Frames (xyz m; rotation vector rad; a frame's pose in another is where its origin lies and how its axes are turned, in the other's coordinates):
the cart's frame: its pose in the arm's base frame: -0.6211 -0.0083 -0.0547 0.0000 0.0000 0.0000
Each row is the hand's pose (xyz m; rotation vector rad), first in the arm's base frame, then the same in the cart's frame.
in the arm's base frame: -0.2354 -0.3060 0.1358 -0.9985 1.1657 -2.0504
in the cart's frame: 0.3857 -0.2977 0.1905 -0.9985 1.1657 -2.0504
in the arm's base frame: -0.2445 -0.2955 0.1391 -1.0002 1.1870 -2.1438
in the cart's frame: 0.3766 -0.2872 0.1938 -1.0002 1.1870 -2.1438
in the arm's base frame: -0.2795 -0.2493 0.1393 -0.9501 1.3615 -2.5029
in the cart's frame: 0.3416 -0.2410 0.1940 -0.9501 1.3615 -2.5029
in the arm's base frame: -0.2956 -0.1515 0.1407 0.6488 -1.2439 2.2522
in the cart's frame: 0.3255 -0.1432 0.1954 0.6488 -1.2439 2.2522
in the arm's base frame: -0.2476 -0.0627 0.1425 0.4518 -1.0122 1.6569
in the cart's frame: 0.3735 -0.0544 0.1972 0.4518 -1.0122 1.6569
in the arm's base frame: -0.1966 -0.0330 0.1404 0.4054 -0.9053 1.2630
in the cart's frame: 0.4245 -0.0247 0.1951 0.4054 -0.9053 1.2630
